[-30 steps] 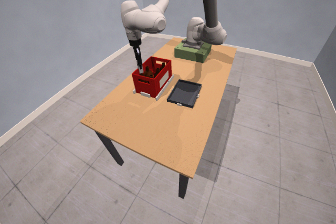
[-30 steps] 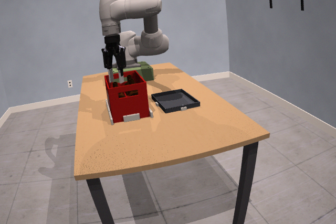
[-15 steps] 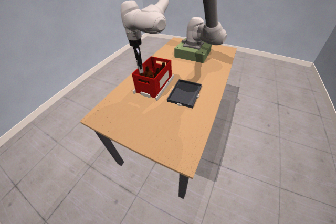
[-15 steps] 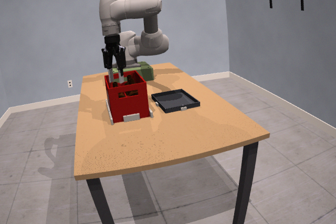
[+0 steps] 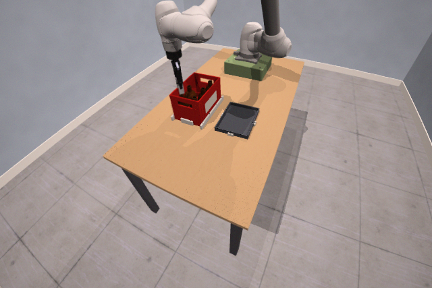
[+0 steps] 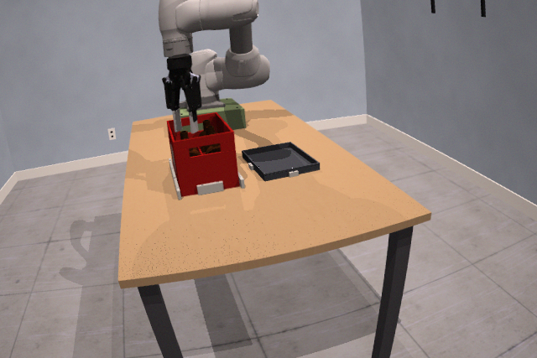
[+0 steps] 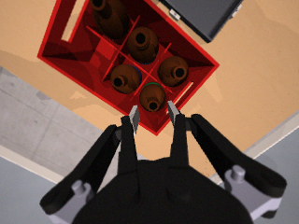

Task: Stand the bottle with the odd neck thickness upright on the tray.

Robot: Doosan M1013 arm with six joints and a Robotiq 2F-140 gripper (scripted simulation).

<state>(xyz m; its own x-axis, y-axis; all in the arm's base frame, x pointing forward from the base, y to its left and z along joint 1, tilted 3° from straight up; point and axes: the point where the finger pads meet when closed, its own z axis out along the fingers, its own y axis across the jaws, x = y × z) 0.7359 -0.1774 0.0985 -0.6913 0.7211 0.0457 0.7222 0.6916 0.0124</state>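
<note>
My hand is 130 mm above the glass bottle. From my hand the other things lie so: dark grey tray 310 mm to the left, 200 mm below, 80 mm behind; then red crate 130 mm below, 90 mm behind, 50 mm to the left.
</note>
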